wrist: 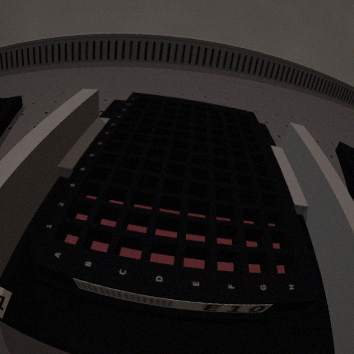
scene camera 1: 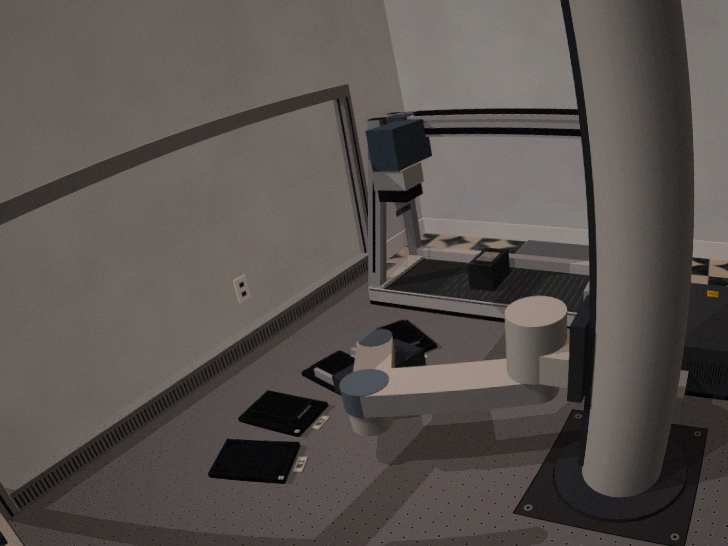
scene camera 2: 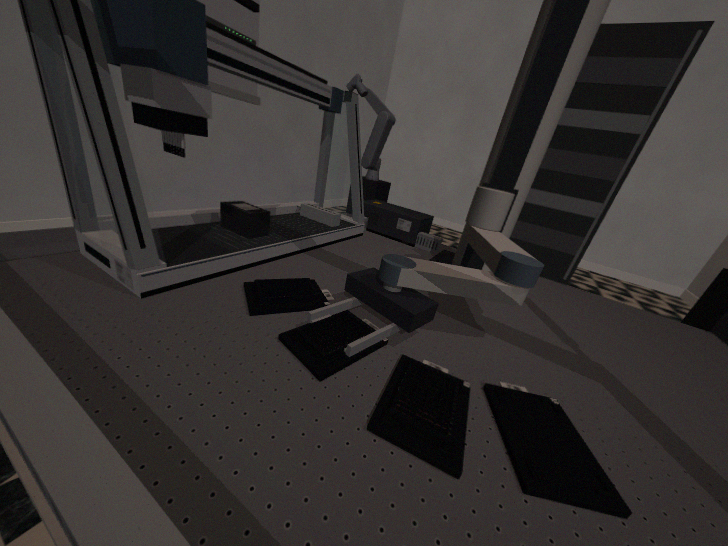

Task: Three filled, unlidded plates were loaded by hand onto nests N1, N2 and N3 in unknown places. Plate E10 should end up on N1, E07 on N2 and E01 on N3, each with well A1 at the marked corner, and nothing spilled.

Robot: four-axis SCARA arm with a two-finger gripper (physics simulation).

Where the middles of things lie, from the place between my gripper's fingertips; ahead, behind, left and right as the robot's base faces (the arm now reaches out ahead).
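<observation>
The plate E10 (scene camera 2: 325,339) sits 10 mm below my hand, 20 mm behind it and 10 mm to the left of it. Going by their middles, the plate E10 is the nearest to my hand of the things named here. As for nest N1 (scene camera 2: 528,427), I find it 350 mm to the left of my hand, and it is also 60 mm behind the hand and 20 mm below it.
</observation>
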